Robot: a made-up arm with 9 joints. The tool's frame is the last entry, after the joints. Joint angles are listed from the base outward.
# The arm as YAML. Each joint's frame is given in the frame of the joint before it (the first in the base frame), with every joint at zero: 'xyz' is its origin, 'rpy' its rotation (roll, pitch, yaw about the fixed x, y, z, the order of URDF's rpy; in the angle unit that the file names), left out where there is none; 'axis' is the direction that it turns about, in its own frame. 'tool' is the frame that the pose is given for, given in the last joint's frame.
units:
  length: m
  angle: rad
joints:
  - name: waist
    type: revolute
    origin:
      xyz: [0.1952, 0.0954, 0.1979]
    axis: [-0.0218, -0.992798, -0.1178]
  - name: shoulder
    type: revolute
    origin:
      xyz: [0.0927, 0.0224, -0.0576]
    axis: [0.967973, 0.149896, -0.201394]
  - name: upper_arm
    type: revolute
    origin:
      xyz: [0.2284, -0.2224, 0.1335]
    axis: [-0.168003, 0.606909, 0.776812]
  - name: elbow
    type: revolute
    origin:
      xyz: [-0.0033, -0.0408, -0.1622]
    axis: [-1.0, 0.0, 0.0]
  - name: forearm
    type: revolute
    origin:
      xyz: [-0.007, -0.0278, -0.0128]
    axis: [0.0, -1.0, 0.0]
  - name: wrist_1
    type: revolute
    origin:
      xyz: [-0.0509, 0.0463, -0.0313]
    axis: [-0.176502, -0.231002, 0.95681]
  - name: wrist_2
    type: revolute
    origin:
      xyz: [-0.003, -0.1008, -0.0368]
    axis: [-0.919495, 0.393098, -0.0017]
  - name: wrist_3
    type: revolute
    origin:
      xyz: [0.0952, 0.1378, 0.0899]
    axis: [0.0, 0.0, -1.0]
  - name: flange
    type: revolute
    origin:
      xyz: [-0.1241, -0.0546, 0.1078]
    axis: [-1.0, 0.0, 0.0]
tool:
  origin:
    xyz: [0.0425, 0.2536, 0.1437]
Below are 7 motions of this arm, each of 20 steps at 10 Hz.
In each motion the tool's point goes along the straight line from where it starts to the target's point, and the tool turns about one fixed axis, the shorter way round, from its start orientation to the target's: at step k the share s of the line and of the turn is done. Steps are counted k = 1, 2, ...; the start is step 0. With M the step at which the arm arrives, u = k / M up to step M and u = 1 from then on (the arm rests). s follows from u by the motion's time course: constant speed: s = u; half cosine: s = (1 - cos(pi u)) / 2; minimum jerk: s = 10 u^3 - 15 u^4 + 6 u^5.
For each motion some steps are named. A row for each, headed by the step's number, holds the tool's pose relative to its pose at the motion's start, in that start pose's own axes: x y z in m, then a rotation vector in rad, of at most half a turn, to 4 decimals.
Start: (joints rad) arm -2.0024 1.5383 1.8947 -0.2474 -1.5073 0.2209 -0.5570 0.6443 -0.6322
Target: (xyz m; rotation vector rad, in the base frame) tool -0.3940 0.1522 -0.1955 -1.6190 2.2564 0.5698
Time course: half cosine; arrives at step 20
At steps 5, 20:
5: -0.0266 -0.0602 0.0154 0.0779 -0.0857 -0.3030
20: -0.1819 -0.4111 0.1051 0.5321 -0.5855 -2.0692

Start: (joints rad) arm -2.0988 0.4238 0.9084 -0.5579 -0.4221 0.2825 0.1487 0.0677 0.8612
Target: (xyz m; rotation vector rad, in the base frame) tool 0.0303 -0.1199 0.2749 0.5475 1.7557 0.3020
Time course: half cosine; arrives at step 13
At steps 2, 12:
2: 0.0030 0.0043 -0.0163 -0.0026 -0.0410 -0.0491
12: 0.0514 0.0741 -0.2805 -0.0448 -0.7057 -0.8441

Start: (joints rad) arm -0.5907 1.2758 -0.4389 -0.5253 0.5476 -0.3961 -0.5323 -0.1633 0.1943
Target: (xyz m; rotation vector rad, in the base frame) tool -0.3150 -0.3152 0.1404 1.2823 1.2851 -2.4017
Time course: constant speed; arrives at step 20
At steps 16, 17, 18, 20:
16: 0.1683 -0.0340 0.3286 -0.4218 0.2790 -0.8919
17: 0.1788 -0.0362 0.3492 -0.4482 0.2964 -0.9476
18: 0.1893 -0.0383 0.3697 -0.4746 0.3138 -1.0034
20: 0.2103 -0.0426 0.4108 -0.5273 0.3487 -1.1148

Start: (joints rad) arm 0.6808 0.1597 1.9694 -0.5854 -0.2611 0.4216 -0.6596 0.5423 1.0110
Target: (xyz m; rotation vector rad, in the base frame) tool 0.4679 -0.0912 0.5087 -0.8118 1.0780 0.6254
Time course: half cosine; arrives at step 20
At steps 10, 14, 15, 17, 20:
10: 0.0020 -0.0404 0.0056 0.1070 0.1607 -0.1930
14: 0.0031 -0.0642 0.0089 0.1699 0.2551 -0.3065
15: 0.0034 -0.0690 0.0096 0.1827 0.2743 -0.3295
17: 0.0037 -0.0765 0.0106 0.2024 0.3039 -0.3650
20: 0.0039 -0.0809 0.0112 0.2140 0.3214 -0.3860

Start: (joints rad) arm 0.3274 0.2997 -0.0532 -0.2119 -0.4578 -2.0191 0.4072 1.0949 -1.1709
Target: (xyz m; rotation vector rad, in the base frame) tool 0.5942 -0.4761 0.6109 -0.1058 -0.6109 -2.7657
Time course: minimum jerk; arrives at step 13
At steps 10, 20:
10: 0.1376 -0.0980 0.3875 0.5364 -0.0175 -0.0449
20: 0.1503 -0.1070 0.4232 0.5858 -0.0192 -0.0490

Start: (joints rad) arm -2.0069 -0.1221 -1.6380 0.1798 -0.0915 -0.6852 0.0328 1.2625 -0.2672
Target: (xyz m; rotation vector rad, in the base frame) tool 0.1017 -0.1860 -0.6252 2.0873 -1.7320 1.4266
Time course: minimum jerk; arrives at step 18
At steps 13, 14, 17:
13: -0.2400 -0.1270 -0.3555 -1.3687 -0.3856 0.4514
14: -0.2563 -0.1356 -0.3796 -1.4613 -0.4117 0.4820
17: -0.2770 -0.1466 -0.4103 -1.5797 -0.4451 0.5210

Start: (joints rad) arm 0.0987 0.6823 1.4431 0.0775 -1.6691 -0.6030 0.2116 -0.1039 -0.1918
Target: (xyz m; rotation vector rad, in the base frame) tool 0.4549 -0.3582 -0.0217 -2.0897 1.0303 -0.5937
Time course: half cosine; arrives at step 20
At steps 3, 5, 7, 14, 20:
3: 0.0038 -0.0177 -0.0218 0.0142 0.0331 -0.0640
5: 0.0103 -0.0476 -0.0586 0.0382 0.0889 -0.1721
7: 0.0192 -0.0887 -0.1093 0.0711 0.1658 -0.3208
14: 0.0559 -0.2580 -0.3179 0.2069 0.4821 -0.9329
20: 0.0704 -0.3250 -0.4004 0.2606 0.6072 -1.1751

